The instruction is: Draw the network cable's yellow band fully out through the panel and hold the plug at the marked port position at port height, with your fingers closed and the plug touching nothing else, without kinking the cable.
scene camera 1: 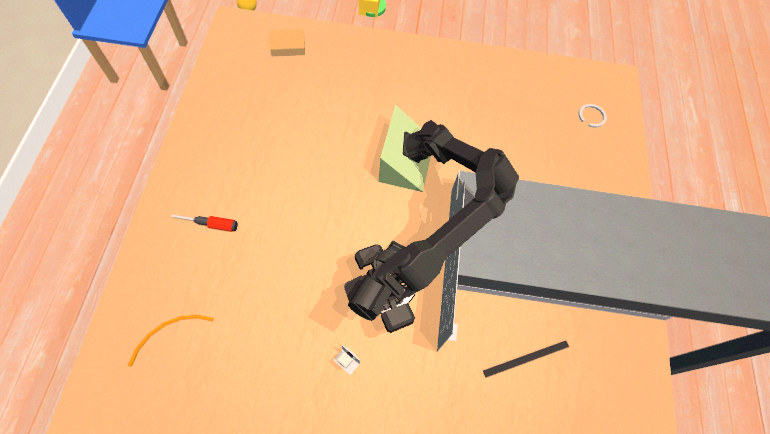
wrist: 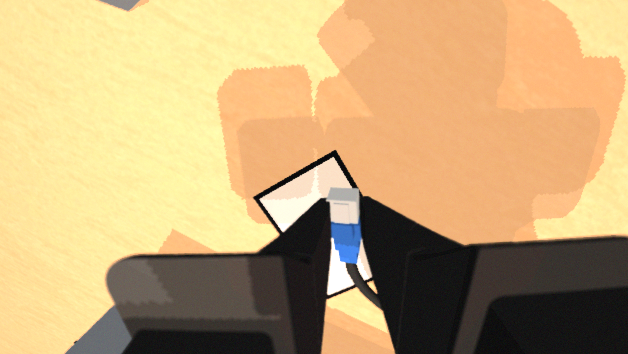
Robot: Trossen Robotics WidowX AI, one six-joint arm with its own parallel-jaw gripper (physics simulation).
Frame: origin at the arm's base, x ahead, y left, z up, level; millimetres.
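Seen in the pictures: gripper, fingertip midpoint: (wrist: 344, 206); arm's base, origin of the base link: (scene camera 1: 411, 147).
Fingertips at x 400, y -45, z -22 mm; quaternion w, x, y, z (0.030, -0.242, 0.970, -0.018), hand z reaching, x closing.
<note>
Pixels of each thing's top centre, then the offset from my fingertips to it. "spot": a spot on its surface instead. Level surfaces: height alone.
- network plug, middle of its top: (wrist: 346, 246) 6 mm back, 10 mm left, 13 mm up
- dark cable, surface spot: (wrist: 368, 291) spot: 40 mm back, 47 mm left, 15 mm down
- white rectangle, surface spot: (wrist: 292, 187) spot: 24 mm ahead, 16 mm left, 33 mm down
- upright dark panel, surface spot: (scene camera 1: 447, 307) spot: 26 mm ahead, 137 mm left, 81 mm up
- small white-and-grey port-like piece, surface spot: (scene camera 1: 346, 359) spot: 139 mm ahead, 63 mm right, 19 mm up
- grey raised slab, its level: 69 mm up
- screwdriver, middle of its top: (scene camera 1: 201, 218) 160 mm back, 444 mm right, 5 mm down
- orange strip, middle of its top: (scene camera 1: 171, 341) 128 mm ahead, 449 mm right, 27 mm down
- dark bar, middle of its top: (scene camera 1: 527, 358) 95 mm ahead, 337 mm left, 31 mm down
The network plug (wrist: 345, 237), clear-white at the tip with a blue boot, sits between the two black fingertips of my gripper (wrist: 344, 206) (scene camera 1: 383, 285), which is shut on it. The dark cable (wrist: 368, 291) curves from the boot and passes behind the right finger. A white rectangle (wrist: 292, 187) with a black outline lies below the plug in the wrist view. In the scene view the upright dark panel (scene camera 1: 447, 307) stands right of my gripper, apart from it. The arm hides the plug there. The yellow band cannot be made out in either view.
A small white-and-grey port-like piece (scene camera 1: 346, 359) stands below my gripper in the scene view. A green wedge (scene camera 1: 400, 150) is behind, under the arm's base. A grey raised slab (scene camera 1: 609, 242) extends right from the panel. A screwdriver (scene camera 1: 221, 223), orange strip (scene camera 1: 161, 328) and dark bar (scene camera 1: 525, 359) lie around.
</note>
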